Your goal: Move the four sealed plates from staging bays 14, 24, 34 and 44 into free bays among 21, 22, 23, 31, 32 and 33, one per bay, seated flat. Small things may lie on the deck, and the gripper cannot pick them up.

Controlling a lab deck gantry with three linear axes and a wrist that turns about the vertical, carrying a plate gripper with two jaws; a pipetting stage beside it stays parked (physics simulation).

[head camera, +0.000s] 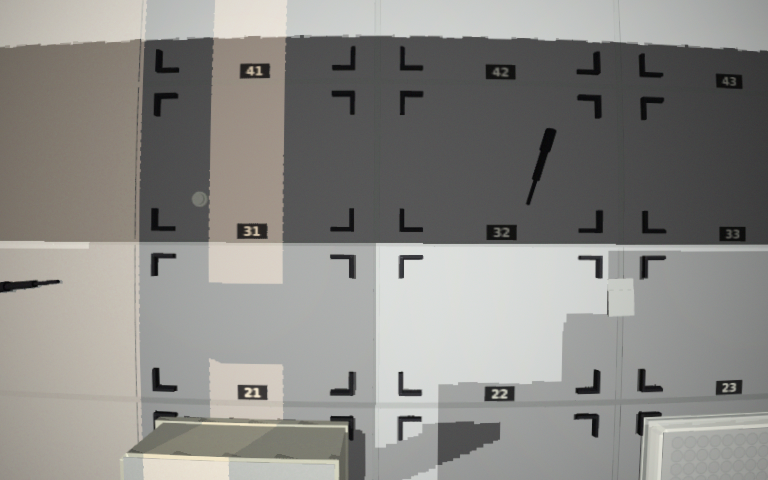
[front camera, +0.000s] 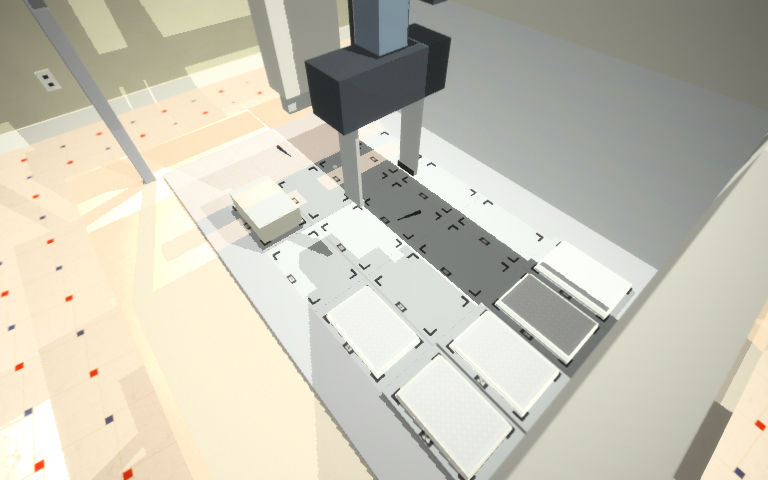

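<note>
In the front view four flat sealed plates sit in the right column: bay 14 plate, bay 24 plate, bay 34 plate, shaded, and bay 44 plate. Bays 21, 22, 31 and 32 show in the head view with no plate; bays 23 and 33 show in part there. My gripper is open and empty, its jaws wide apart above the deck's left-middle part; its exact height is unclear. It does not show in the head view. A black screwdriver-like tool lies in bay 32. A small grey disc lies in bay 31.
A small pale square piece lies between bays 22 and 23. A tall pale box stands in bay 11. Another plate sits in bay 13. A second black tool lies left of the bays.
</note>
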